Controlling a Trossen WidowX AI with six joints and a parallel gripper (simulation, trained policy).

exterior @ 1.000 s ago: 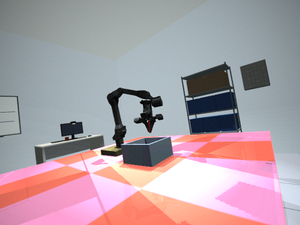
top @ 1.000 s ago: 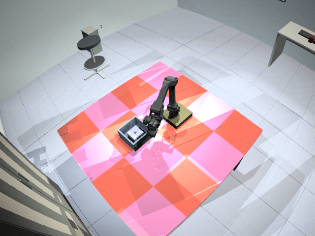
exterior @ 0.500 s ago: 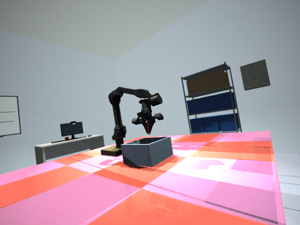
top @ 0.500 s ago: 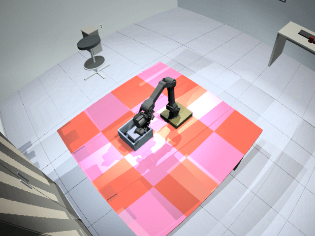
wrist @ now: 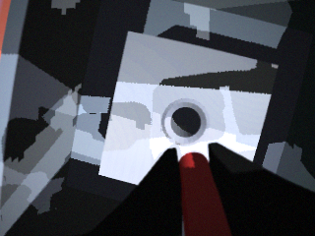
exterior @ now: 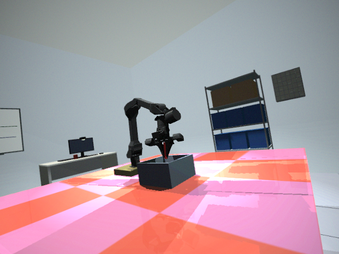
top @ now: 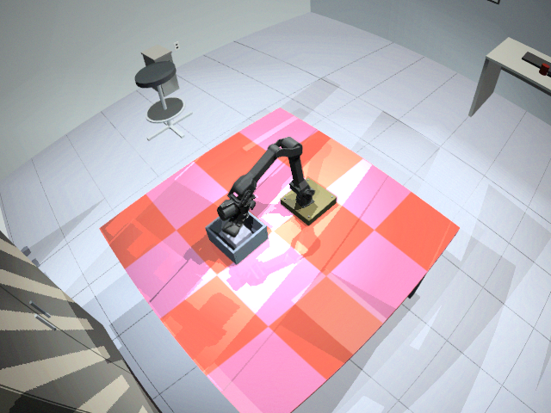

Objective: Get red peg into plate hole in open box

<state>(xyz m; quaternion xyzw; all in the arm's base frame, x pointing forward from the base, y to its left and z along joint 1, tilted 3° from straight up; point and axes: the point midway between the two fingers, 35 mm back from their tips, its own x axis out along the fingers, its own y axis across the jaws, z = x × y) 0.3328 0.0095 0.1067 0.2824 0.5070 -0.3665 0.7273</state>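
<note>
Now: the red peg 30 mm above my gripper tip, 10 mm to the left of it and 10 mm behind it. From my gripper tip the other things lie so: light plate: 60 mm below, 10 mm to the right, 10 mm ahead; grey box: 80 mm below, 10 mm to the right, 10 mm ahead.
</note>
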